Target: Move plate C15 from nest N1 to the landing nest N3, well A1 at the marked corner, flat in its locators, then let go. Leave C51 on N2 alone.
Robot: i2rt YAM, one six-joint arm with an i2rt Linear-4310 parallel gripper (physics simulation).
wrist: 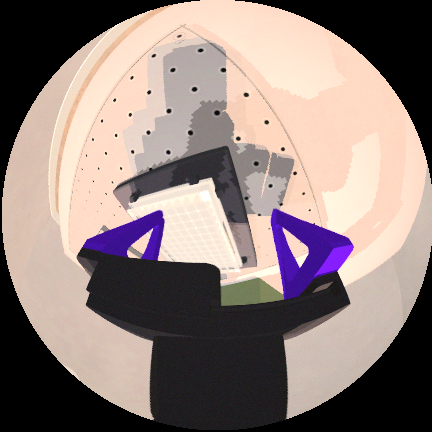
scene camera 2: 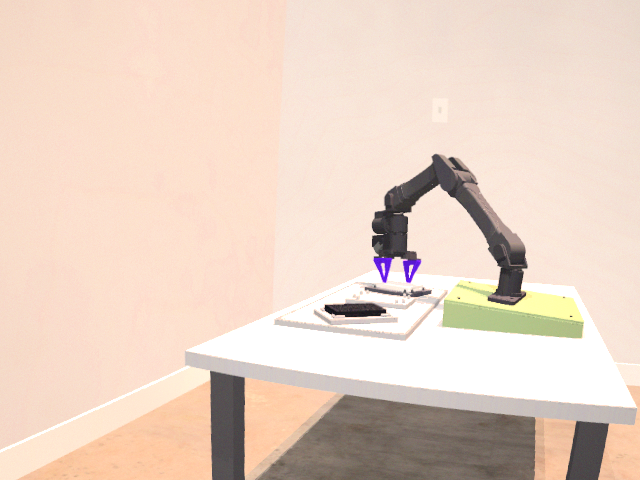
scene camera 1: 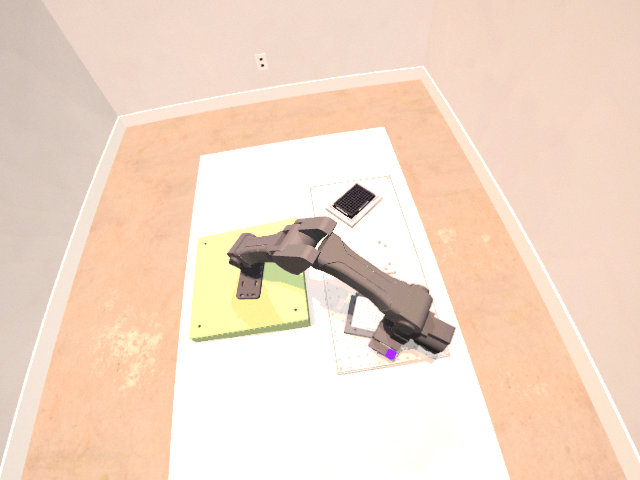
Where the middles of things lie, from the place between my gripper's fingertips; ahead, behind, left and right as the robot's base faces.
My hand is 4 cm to the right of the gridded plate (scene camera 1: 366,316) and 2 cm past it.
